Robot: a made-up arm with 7 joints. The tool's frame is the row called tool. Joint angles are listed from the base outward.
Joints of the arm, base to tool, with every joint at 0 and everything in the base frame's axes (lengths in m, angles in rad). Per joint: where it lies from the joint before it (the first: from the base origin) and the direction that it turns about. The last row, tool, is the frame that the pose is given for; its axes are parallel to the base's.
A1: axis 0 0 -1 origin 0.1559 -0.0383 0.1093
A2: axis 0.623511 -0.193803 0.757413 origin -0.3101 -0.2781 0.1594
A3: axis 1 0 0 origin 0.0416 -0.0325 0.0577
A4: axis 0 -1 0 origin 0.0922 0.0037 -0.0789
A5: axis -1 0 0 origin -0.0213 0.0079 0.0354
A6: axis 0 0 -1 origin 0.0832 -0.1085 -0.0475
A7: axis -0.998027 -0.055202 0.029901 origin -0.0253 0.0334 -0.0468
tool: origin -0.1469 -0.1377 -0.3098
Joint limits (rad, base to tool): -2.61..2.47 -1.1..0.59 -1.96..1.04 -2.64..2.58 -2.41..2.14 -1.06..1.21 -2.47..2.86
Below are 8 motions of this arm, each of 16 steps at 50 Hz.
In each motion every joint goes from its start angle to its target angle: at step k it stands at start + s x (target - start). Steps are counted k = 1, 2, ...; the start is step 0. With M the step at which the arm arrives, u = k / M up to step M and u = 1 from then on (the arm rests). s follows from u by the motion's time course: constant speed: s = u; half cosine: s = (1 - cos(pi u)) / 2; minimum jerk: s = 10 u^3 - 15 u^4 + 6 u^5.
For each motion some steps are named. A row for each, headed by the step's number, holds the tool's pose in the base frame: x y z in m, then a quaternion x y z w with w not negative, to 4 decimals.
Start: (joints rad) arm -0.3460 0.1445 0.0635 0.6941 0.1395 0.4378 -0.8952
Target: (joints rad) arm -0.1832 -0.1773 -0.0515 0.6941 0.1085 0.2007 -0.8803
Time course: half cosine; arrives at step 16
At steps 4, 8, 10, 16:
4: 0.2310 -0.1733 -0.0409 0.5200 -0.2887 0.0906 0.7988
8: 0.2274 -0.2524 -0.0718 0.4413 -0.3077 0.0884 0.8383
10: 0.2185 -0.2972 -0.0846 0.3973 -0.3128 0.0850 0.8585
16: 0.1934 -0.3703 -0.0987 0.3251 -0.3132 0.0761 0.8891

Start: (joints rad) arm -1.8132 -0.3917 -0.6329 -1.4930 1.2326 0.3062 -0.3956
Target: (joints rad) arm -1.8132 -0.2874 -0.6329 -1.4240 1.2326 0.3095 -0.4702
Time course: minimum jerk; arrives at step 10
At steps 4, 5, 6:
4: 0.7718 -0.2309 0.6426 -0.8562 -0.0419 0.3202 0.4034
5: 0.7768 -0.2326 0.6363 -0.8491 -0.0492 0.3301 0.4095
6: 0.7818 -0.2341 0.6298 -0.8417 -0.0562 0.3401 0.4157

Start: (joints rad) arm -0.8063 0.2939 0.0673 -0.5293 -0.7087 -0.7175 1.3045
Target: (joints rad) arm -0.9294 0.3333 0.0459 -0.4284 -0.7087 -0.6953 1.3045
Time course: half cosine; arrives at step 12
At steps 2, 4, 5, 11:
2: 0.4206 -0.4397 -0.1333 -0.0088 -0.1871 0.6775 0.7113
4: 0.4327 -0.4275 -0.1326 -0.0048 -0.1953 0.6836 0.7032
5: 0.4403 -0.4193 -0.1321 -0.0021 -0.2007 0.6875 0.6979
11: 0.4761 -0.3754 -0.1287 0.0135 -0.2273 0.7063 0.6703

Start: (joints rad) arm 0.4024 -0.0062 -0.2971 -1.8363 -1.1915 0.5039 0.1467
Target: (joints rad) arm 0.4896 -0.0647 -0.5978 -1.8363 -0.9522 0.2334 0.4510
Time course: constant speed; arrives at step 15
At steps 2, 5, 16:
2: -0.2037 0.1294 0.3700 0.1989 0.6492 -0.6732 0.2929
5: -0.2380 0.1232 0.3736 0.1771 0.6558 -0.6614 0.3180
16: -0.3424 0.0918 0.4043 0.0900 0.6877 -0.6113 0.3811

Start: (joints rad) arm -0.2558 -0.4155 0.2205 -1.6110 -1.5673 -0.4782 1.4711
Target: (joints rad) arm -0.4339 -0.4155 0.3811 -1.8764 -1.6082 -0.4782 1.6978
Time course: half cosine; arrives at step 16
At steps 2, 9, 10, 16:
2: -0.3501 -0.3916 0.2182 0.0290 0.5206 -0.0702 0.8504
9: -0.2977 -0.4619 0.2814 -0.0087 0.5822 0.0205 0.8127
10: -0.2866 -0.4739 0.2913 -0.0155 0.5916 0.0365 0.8053
16: -0.2457 -0.5131 0.3217 -0.0389 0.6202 0.0907 0.7782

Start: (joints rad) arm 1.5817 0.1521 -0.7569 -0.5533 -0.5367 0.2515 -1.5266
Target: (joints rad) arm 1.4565 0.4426 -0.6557 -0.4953 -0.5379 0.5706 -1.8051
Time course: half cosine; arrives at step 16
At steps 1, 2, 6, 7, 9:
1: 0.0810 0.2025 0.0416 0.4328 -0.4064 -0.7487 0.2950
2: 0.0838 0.1986 0.0438 0.4359 -0.4106 -0.7449 0.2941
6: 0.1112 0.1642 0.0686 0.4658 -0.4483 -0.7084 0.2833
7: 0.1207 0.1534 0.0785 0.4764 -0.4604 -0.6954 0.2785
9: 0.1398 0.1328 0.1012 0.4988 -0.4840 -0.6677 0.2666

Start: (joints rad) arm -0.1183 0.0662 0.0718 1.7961 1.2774 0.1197 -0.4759
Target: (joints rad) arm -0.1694 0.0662 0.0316 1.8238 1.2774 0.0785 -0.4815
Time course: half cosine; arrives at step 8
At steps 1, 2, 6, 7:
1: 0.1657 -0.7300 0.1082 -0.1067 -0.7392 -0.3302 0.5772
2: 0.1695 -0.7310 0.1097 -0.1062 -0.7404 -0.3264 0.5779
6: 0.1947 -0.7371 0.1194 -0.1033 -0.7483 -0.3009 0.5821
7: 0.1986 -0.7380 0.1209 -0.1028 -0.7495 -0.2970 0.5827

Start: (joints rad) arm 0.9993 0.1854 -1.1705 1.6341 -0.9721 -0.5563 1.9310
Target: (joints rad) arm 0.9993 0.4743 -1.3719 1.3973 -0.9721 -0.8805 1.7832
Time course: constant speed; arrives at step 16
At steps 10, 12, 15, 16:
10: -0.1145 -0.2701 0.6317 -0.7324 -0.6326 0.1970 0.1569
12: -0.0984 -0.2619 0.6360 -0.7238 -0.6367 0.2173 0.1533
15: -0.0751 -0.2483 0.6419 -0.7110 -0.6416 0.2475 0.1471
16: -0.0676 -0.2435 0.6437 -0.7067 -0.6429 0.2576 0.1448

